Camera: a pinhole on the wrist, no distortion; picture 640 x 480 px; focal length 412.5 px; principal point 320.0 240.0 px. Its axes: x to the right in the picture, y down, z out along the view. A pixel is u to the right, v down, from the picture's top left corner.
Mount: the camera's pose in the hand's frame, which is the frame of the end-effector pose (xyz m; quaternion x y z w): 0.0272 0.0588 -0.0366 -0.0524 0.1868 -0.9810 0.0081
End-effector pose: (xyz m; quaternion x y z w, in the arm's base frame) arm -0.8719 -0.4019 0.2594 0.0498 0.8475 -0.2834 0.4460
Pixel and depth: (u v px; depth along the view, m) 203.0 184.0 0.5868
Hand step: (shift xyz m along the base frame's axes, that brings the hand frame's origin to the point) 0.1996 -0.3784 -0.3960
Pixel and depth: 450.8 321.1 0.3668
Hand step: 0.1898 -0.2648 -0.0240
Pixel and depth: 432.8 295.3 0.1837
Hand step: 0.0849 -0.0948 -0.0400
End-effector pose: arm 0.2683 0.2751 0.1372 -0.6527 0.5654 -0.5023 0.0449
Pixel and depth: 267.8 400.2 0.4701
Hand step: 0.4048 -0.1715 0.0981
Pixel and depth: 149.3 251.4 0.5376
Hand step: 0.3614 -0.4083 0.0620
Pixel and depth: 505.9 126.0 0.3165
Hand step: 0.2119 -0.0977 -0.2096
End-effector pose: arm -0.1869 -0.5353 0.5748 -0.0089 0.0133 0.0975 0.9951
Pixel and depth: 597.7 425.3 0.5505
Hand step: -0.1932 -0.4248 0.4322
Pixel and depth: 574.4 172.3 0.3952
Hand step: -0.1538 -0.0593 0.3822
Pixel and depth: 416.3 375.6 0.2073
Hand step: 0.0200 -0.0776 0.1360
